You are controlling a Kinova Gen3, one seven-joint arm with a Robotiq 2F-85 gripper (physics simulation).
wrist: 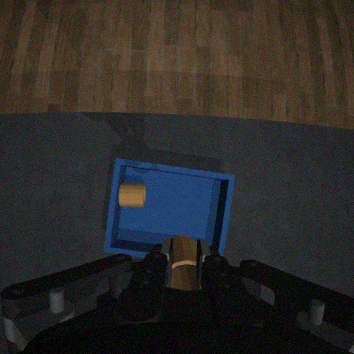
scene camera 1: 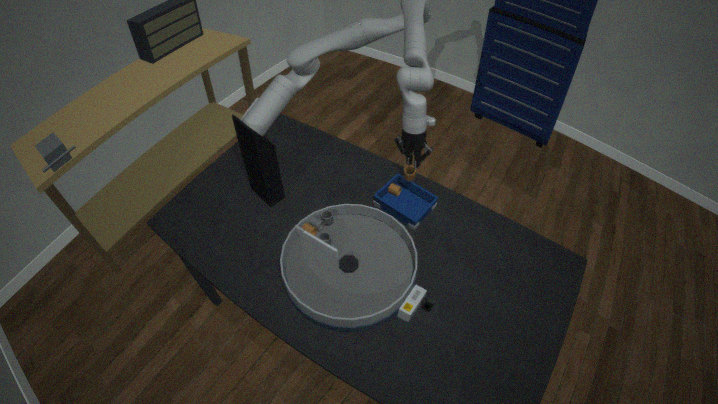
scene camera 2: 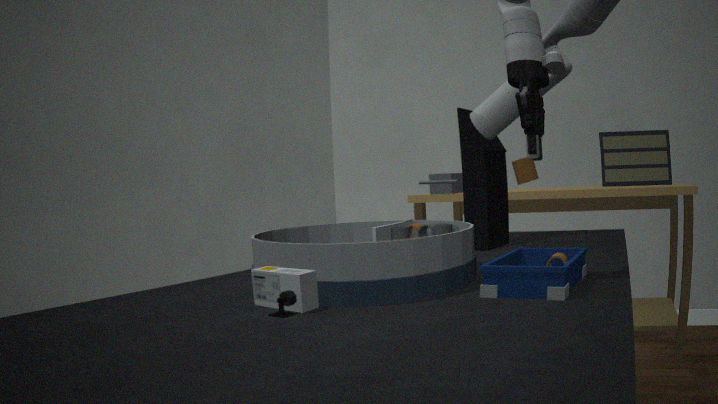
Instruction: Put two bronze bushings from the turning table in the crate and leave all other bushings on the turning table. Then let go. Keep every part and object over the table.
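Frame: origin at the arm's base, x ahead, y left, z up, level; millimetres.
Where they show: gripper, between the fingertips: (wrist: 184, 250) (scene camera 1: 413, 166) (scene camera 2: 535, 159); arm's base, origin of its link: (scene camera 1: 252, 128) (scene camera 2: 481, 126).
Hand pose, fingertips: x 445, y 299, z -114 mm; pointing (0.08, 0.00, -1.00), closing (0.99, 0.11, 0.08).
Each offset is from my fingertips to the top centre of the thing. "spot": to the spot under its first point.
My gripper (scene camera 1: 411, 161) (scene camera 2: 534, 156) (wrist: 184, 250) is shut on a bronze bushing @(2 mm ahead, 19 mm right, 6 mm up) (scene camera 1: 410, 173) (scene camera 2: 525, 171) (wrist: 184, 277), which it holds tilted, high above the blue crate @(10 mm back, 0 mm left, 159 mm down) (scene camera 1: 421, 217) (scene camera 2: 522, 282) (wrist: 227, 210), near the crate's back side in scene camera 1. Another bronze bushing @(74 mm back, 18 mm left, 166 mm down) (scene camera 1: 394, 189) (scene camera 2: 556, 259) (wrist: 132, 195) lies on its side in the crate, near one end. On the turning table (scene camera 1: 374, 296) (scene camera 2: 361, 261) another bronze bushing @(150 mm back, 345 mm right, 118 mm down) (scene camera 1: 309, 228) (scene camera 2: 415, 230) lies by the divider, with grey bushings @(142 mm back, 267 mm right, 118 mm down) (scene camera 1: 326, 217) @(85 mm back, 336 mm right, 118 mm down) (scene camera 1: 324, 236) near it. The turning table does not show in the wrist view.
A white divider (scene camera 1: 317, 238) (scene camera 2: 391, 230) crosses part of the turning table. A white box @(257 mm ahead, 316 mm right, 151 mm down) (scene camera 1: 412, 303) (scene camera 2: 284, 288) and a small black device @(spot: 296 mm ahead, 285 mm right, 187 mm down) (scene camera 1: 427, 304) (scene camera 2: 286, 300) stand beside it. A black upright panel (scene camera 1: 261, 165) (scene camera 2: 483, 185) stands at the arm's base. The table's edge runs close behind the crate.
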